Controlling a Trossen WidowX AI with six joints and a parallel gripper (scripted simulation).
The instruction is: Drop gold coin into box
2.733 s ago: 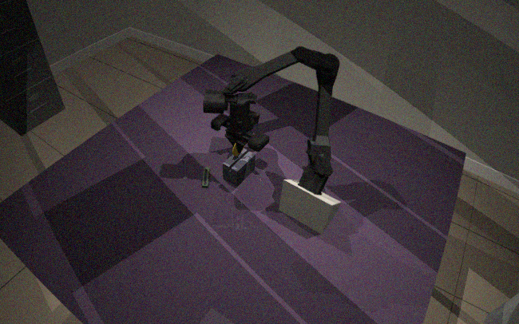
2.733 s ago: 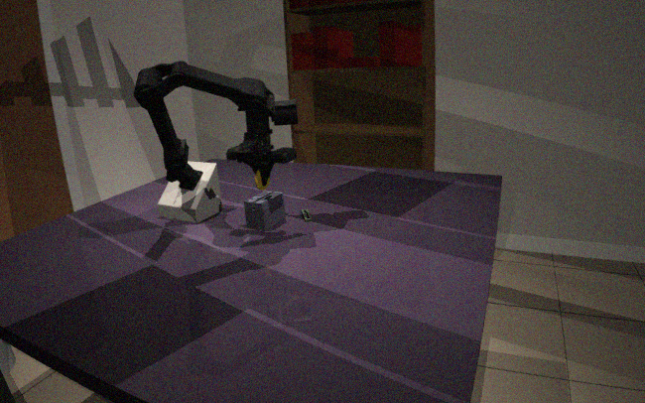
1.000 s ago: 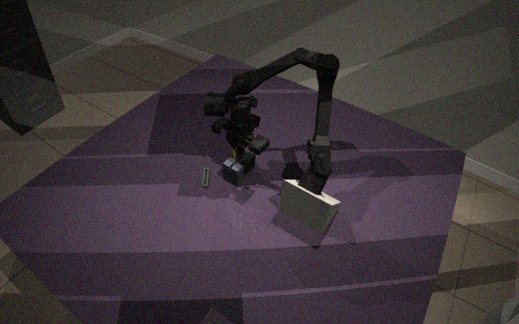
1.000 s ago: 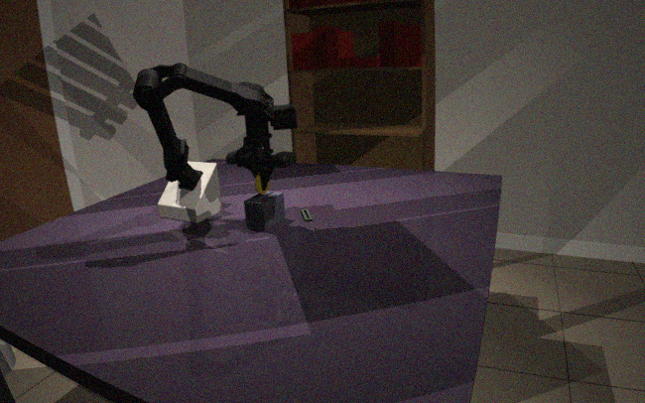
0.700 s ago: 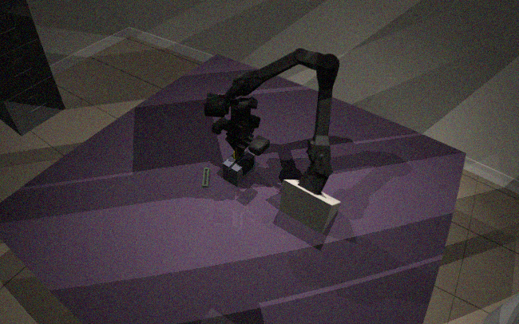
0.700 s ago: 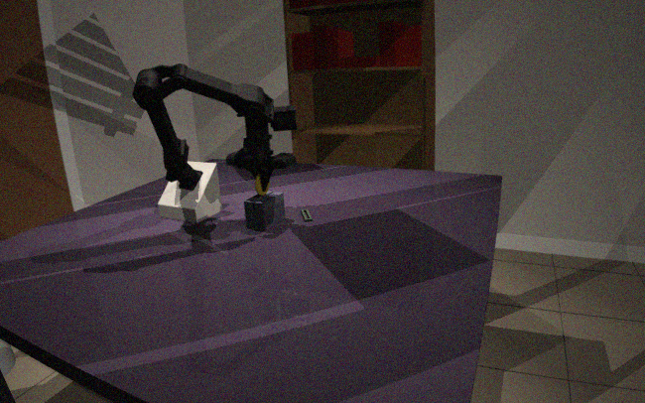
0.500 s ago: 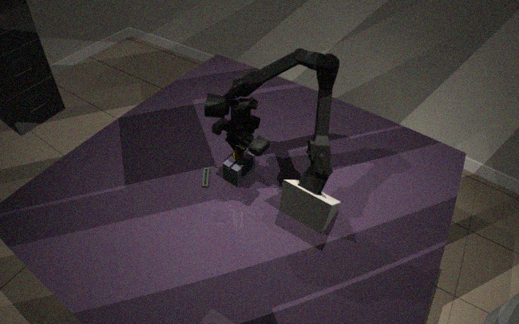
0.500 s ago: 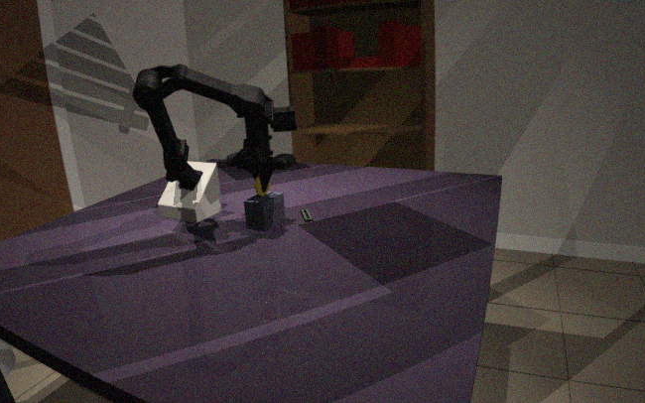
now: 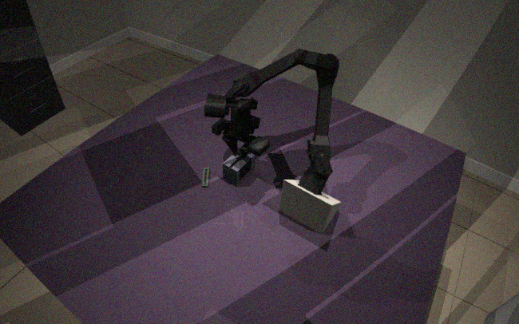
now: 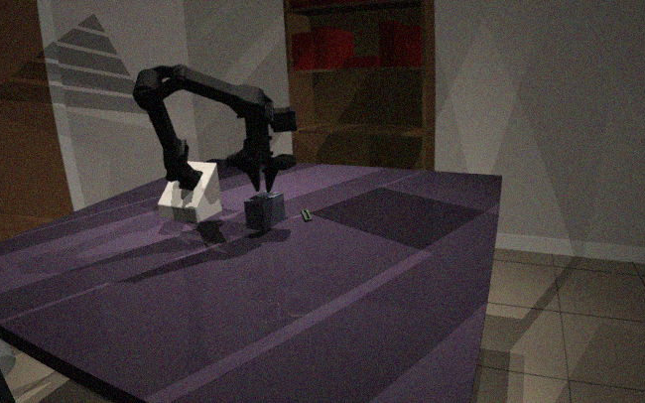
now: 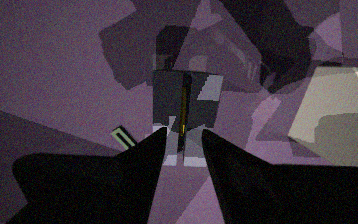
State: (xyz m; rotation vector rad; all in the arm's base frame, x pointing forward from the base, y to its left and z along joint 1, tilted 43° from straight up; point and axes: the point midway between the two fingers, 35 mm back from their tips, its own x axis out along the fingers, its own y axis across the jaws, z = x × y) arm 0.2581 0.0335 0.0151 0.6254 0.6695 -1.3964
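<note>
The gold coin lies 6 cm below my gripper tip.
</note>
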